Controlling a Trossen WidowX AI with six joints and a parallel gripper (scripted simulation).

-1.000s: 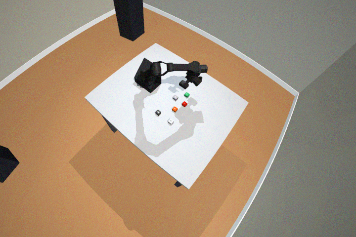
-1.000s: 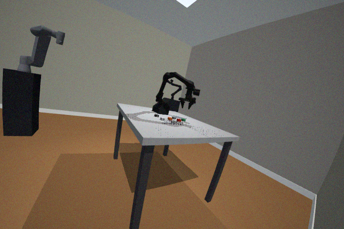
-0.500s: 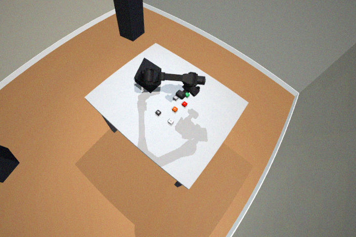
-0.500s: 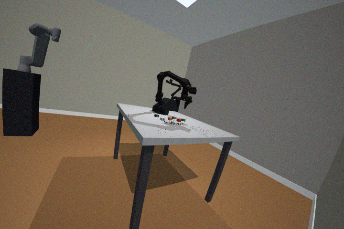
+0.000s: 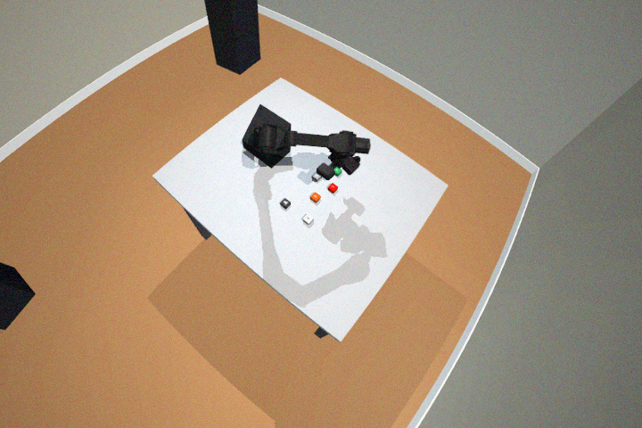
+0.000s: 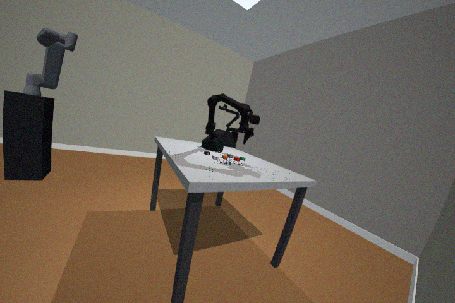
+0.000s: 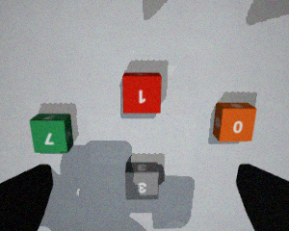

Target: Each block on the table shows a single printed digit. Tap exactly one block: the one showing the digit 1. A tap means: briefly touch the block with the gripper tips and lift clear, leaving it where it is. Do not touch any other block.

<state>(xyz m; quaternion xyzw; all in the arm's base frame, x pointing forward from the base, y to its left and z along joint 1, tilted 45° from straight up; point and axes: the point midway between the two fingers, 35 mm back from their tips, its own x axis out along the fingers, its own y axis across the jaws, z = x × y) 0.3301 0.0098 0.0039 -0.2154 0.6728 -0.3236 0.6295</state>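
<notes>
Now: gripper tip 1 cm short of the red block and 11 cm above it. From my gripper tip the other things lie so: grey block (8 cm behind, 1 cm to the left, 11 cm below); orange block (3 cm behind, 8 cm to the right, 11 cm below); green block (2 cm behind, 9 cm to the left, 11 cm below).
</notes>
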